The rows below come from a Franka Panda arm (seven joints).
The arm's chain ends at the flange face. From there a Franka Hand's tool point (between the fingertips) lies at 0.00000 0.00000 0.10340 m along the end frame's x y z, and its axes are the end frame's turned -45 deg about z.
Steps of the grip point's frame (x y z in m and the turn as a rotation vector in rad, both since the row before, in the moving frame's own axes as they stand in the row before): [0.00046, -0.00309, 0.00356, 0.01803, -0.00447, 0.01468]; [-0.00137, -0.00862, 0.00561, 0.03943, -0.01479, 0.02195]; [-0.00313, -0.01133, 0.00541, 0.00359, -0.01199, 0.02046]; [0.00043, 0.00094, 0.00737, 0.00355, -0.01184, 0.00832]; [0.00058, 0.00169, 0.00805, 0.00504, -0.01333, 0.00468]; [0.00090, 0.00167, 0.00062, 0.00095, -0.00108, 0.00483]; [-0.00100, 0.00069, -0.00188, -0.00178, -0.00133, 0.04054]
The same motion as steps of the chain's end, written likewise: [-0.00022, -0.00151, 0.00358, 0.00959, -0.01591, 0.01468]; [-0.00312, -0.00328, 0.00570, 0.01742, -0.03834, 0.02195]; [-0.00908, -0.00640, 0.00542, -0.00594, -0.01102, 0.02046]; [0.00210, -0.00024, 0.00738, -0.00586, -0.01088, 0.00832]; [0.00295, 0.00018, 0.00806, -0.00586, -0.01299, 0.00468]; [0.00197, 0.00054, 0.00062, -0.00009, -0.00144, 0.00483]; [-0.00025, 0.00097, -0.00188, -0.00220, 0.00032, 0.04054]
